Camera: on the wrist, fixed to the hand. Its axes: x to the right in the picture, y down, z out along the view.
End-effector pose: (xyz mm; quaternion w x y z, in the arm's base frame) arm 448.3 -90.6 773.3 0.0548 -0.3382 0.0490 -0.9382
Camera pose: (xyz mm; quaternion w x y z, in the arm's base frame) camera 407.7 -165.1 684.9 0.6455 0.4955 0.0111 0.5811
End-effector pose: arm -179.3 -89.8 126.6 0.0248 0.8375 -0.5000 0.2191
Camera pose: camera -285.6 -95.6 187.2 0.2170 0.9465 0.1678 -0.1703
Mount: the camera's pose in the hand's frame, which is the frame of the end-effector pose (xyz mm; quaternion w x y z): -14.4 82.3 -89.6 0.6768 -0.2066 -0.2373 -0.6655
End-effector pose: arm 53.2 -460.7 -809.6 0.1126 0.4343 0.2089 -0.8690
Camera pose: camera 156.2 -492.2 -867.9 0.3628 0.0746 -0.5832 0.7230
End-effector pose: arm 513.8 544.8 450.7 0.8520 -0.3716 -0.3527 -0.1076
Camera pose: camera 586.7 537.8 352.5 0.3446 -0.2183 -0.6660 -0.6245
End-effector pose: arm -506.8 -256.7 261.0 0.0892 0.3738 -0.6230 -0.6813
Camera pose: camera -469.4 -335.4 347.1 0.4637 -0.4875 0.0533 0.7379
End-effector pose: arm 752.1 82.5 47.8 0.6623 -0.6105 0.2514 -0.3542
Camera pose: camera 687.9 37.5 -46.3 0.1461 -0.8014 -0.3201 -0.4837
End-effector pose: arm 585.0 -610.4 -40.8 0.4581 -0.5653 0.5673 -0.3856
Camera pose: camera 474.8 -598.1 -92.9 0.0713 -0.9463 -0.0213 -0.3145
